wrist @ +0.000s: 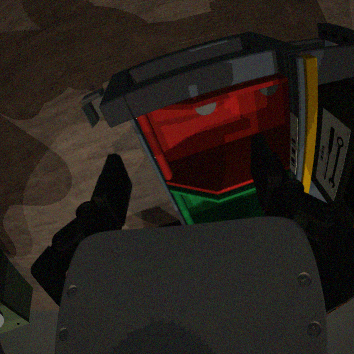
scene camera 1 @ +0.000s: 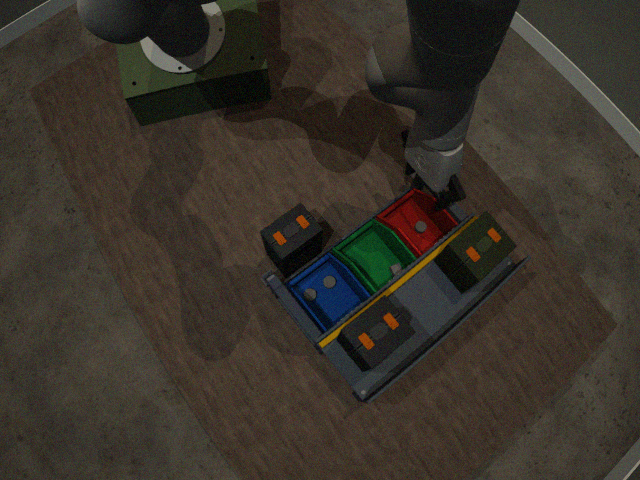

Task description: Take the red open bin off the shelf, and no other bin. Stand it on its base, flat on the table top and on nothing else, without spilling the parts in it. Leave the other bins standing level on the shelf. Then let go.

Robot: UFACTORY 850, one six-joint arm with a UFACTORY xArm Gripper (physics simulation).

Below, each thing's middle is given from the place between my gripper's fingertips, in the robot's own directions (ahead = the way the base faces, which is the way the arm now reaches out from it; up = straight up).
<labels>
The red open bin [scene camera 1: 401, 217] lies 80 mm below my hand, 40 mm to the right of it and 40 mm ahead of it. From my hand the other things lie so: dark latched box [scene camera 1: 295, 238]: 230 mm to the right, 130 mm behind, 50 mm below; then green bin [scene camera 1: 368, 253]: 150 mm to the right, 80 mm below, 10 mm ahead; then yellow rail [wrist: 309, 61]: 160 mm to the right, 70 mm ahead, 10 mm below.
</labels>
